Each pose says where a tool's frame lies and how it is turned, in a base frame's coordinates. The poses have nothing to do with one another.
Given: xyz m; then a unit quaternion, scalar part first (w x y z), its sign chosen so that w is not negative.
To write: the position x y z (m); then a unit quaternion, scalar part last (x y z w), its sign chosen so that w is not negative. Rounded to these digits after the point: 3 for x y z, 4 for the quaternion.
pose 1, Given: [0.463 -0.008 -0.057 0.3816 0.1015 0.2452 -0.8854]
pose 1, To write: [0.463 -0.008 -0.057 0.1015 0.2452 -0.8854 0.3816]
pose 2, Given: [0.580 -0.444 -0.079 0.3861 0.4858 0.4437 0.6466]
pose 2, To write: [0.580 -0.444 -0.079 0.4858 0.4437 0.6466 0.3861]
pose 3, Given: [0.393 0.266 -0.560 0.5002 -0.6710 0.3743 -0.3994]
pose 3, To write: [0.393 0.266 -0.560 -0.6710 0.3743 -0.3994 0.5002]
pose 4, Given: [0.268 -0.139 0.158 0.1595 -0.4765 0.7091 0.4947]
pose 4, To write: [0.268 -0.139 0.158 -0.4765 0.7091 0.4947 0.1595]
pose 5, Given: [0.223 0.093 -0.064 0.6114 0.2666 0.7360 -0.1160]
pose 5, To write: [0.223 0.093 -0.064 0.2666 0.7360 -0.1160 0.6114]
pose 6, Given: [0.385 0.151 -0.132 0.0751 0.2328 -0.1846 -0.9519]
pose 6, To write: [0.385 0.151 -0.132 0.2328 -0.1846 -0.9519 0.0751]
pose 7, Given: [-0.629 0.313 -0.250 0.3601 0.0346 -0.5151 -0.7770]
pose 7, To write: [-0.629 0.313 -0.250 0.0346 -0.5151 -0.7770 0.3601]
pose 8, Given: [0.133 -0.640 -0.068 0.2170 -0.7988 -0.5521 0.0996]
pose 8, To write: [0.133 -0.640 -0.068 -0.7988 -0.5521 0.0996 0.2170]
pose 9, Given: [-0.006 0.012 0.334 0.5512 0.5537 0.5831 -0.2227]
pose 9, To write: [-0.006 0.012 0.334 0.5537 0.5831 -0.2227 0.5512]
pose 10, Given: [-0.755 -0.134 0.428 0.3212 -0.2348 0.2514 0.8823]
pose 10, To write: [-0.755 -0.134 0.428 -0.2348 0.2514 0.8823 0.3212]
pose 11, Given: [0.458 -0.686 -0.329 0.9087 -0.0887 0.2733 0.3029]
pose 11, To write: [0.458 -0.686 -0.329 -0.0887 0.2733 0.3029 0.9087]
